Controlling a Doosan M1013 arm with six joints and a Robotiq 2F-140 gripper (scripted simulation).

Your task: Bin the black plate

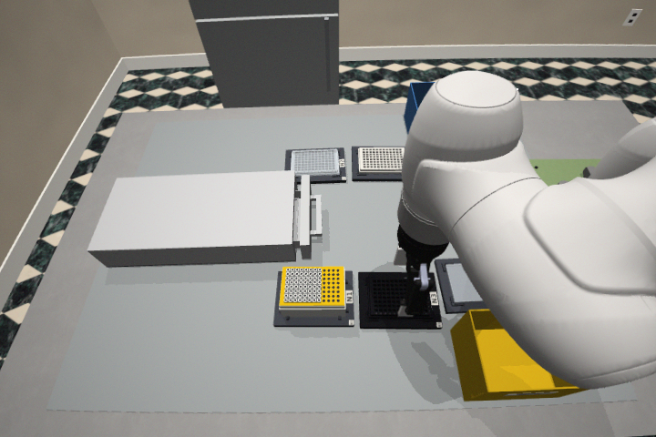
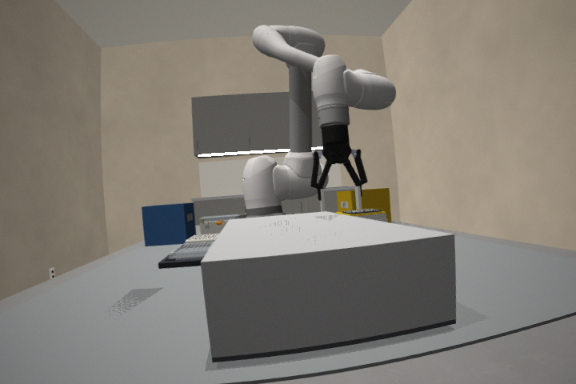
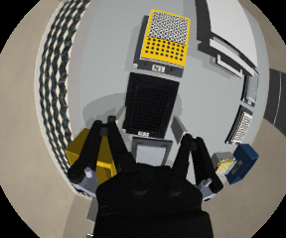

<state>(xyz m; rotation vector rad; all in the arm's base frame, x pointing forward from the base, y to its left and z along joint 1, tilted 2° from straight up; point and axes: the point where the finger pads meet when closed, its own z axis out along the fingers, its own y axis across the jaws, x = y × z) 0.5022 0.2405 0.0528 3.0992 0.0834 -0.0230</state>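
My gripper is now 7 cm above the black plate. The rest, counted from my hand: yellow-framed tip rack: 17 cm ahead, 3 cm below; then pale lid: 17 cm behind, 5 cm to the right, 7 cm below; then black nest N3: 8 cm below.
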